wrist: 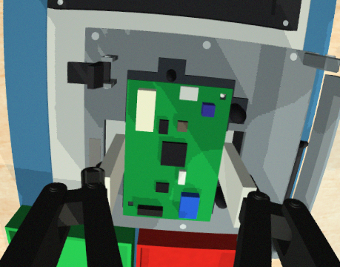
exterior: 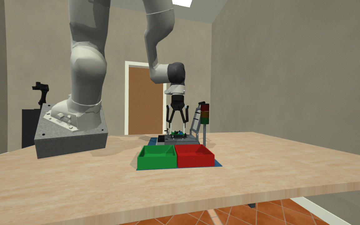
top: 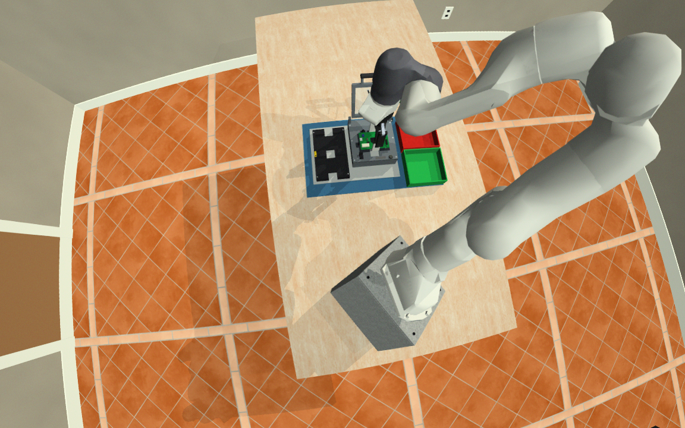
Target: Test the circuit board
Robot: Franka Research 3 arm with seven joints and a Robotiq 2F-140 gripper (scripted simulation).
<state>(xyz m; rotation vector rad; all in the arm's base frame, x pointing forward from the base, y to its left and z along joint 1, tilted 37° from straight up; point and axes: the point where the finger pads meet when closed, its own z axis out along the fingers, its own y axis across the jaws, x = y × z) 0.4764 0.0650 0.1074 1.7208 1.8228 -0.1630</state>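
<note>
My gripper is now 20 mm above the green circuit board. Also, from my hand: latch hook: 60 mm to the left, 60 mm behind, 20 mm below; then tester plate: 40 mm below, 10 mm to the left, 10 mm ahead; then tester lid: 120 mm ahead, 80 mm above, 10 mm to the right.
</note>
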